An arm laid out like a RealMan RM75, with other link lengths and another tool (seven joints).
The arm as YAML. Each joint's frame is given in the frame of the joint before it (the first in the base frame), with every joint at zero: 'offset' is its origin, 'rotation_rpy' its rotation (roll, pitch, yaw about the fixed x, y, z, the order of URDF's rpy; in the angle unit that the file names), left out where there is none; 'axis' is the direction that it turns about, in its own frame. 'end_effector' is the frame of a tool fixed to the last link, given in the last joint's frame.
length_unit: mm
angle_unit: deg
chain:
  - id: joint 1
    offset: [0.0, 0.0, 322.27]
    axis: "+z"
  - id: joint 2
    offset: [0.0, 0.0, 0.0]
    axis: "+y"
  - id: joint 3
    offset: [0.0, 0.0, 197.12]
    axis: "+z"
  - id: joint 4
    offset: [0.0, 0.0, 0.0]
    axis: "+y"
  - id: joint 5
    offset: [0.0, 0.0, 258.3]
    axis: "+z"
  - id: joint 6
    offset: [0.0, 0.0, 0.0]
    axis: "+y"
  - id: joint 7
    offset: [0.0, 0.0, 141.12]
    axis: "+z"
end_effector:
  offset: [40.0, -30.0, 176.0]
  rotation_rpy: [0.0, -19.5, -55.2]
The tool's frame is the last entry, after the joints.
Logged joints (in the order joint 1, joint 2, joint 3, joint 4, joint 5, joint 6, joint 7), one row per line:
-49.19 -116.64 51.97 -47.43 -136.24 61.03 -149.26
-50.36 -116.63 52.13 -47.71 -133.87 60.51 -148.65
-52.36 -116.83 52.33 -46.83 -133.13 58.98 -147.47
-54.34 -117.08 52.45 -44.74 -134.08 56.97 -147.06
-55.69 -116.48 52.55 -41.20 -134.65 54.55 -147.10
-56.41 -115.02 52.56 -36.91 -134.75 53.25 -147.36
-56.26 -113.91 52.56 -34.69 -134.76 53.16 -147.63
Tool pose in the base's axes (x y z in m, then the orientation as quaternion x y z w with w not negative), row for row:
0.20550 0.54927 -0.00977 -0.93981 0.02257 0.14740 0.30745
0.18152 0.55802 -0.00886 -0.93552 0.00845 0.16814 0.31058
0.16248 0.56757 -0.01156 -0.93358 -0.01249 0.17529 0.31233
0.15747 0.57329 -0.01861 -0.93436 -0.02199 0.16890 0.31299
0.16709 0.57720 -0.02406 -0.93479 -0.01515 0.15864 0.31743
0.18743 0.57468 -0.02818 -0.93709 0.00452 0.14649 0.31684
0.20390 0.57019 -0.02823 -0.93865 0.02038 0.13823 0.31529
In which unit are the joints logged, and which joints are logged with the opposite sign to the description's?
The joints are logged in degrees. Opposite sign: joint 1, joint 2, joint 3, joint 6, joint 7.
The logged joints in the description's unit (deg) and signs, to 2 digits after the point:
49.19 116.64 -51.97 -47.43 -136.24 -61.03 149.26
50.36 116.63 -52.13 -47.71 -133.87 -60.51 148.65
52.36 116.83 -52.33 -46.83 -133.13 -58.98 147.47
54.34 117.08 -52.45 -44.74 -134.08 -56.97 147.06
55.69 116.48 -52.55 -41.20 -134.65 -54.55 147.10
56.41 115.02 -52.56 -36.91 -134.75 -53.25 147.36
56.26 113.91 -52.56 -34.69 -134.76 -53.16 147.63

